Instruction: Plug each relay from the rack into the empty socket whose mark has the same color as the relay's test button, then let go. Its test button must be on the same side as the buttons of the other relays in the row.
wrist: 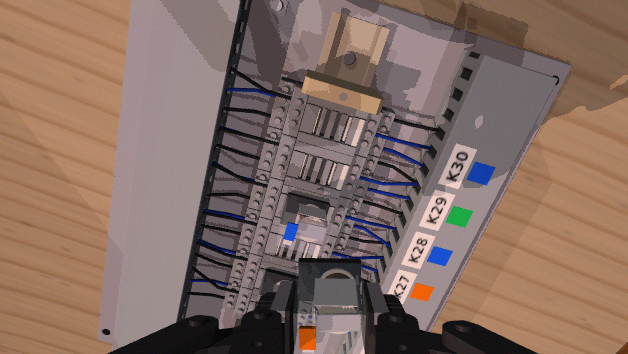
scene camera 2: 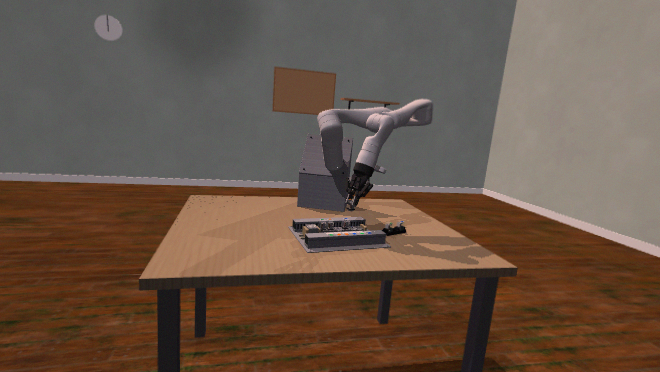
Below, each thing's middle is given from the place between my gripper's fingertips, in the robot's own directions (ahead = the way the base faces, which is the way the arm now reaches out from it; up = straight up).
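The tan end block [wrist: 316,84] is 7 cm to the left of my hand and 10 cm below it. As for the panel [wrist: 419,57], counted from my hand as well, I find it 2 cm behind, 4 cm to the right and 13 cm below.
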